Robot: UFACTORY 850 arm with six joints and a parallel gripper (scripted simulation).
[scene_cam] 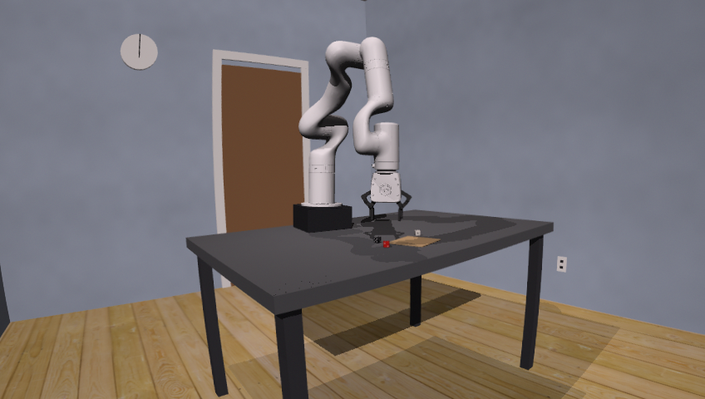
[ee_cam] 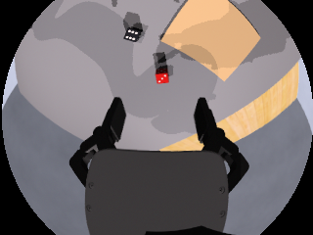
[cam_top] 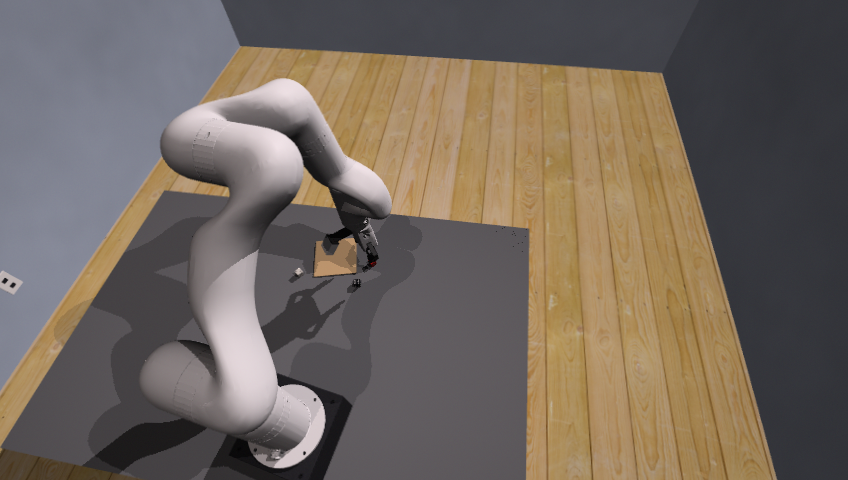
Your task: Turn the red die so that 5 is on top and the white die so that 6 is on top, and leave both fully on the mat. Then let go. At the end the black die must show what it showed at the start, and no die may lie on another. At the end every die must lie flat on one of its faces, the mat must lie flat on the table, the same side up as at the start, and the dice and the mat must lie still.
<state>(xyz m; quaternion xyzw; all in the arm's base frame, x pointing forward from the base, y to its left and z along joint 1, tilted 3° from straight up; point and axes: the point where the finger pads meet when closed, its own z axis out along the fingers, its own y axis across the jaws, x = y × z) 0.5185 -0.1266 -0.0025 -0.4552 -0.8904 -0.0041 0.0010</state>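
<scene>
My gripper is now 10 mm to the left of the red die and 90 mm above it. Also, from my hand: tan mat 30 mm ahead, 120 mm to the left, 100 mm below; white die 50 mm behind, 230 mm to the left, 90 mm below; black die 80 mm behind, 30 mm to the left, 90 mm below.
</scene>
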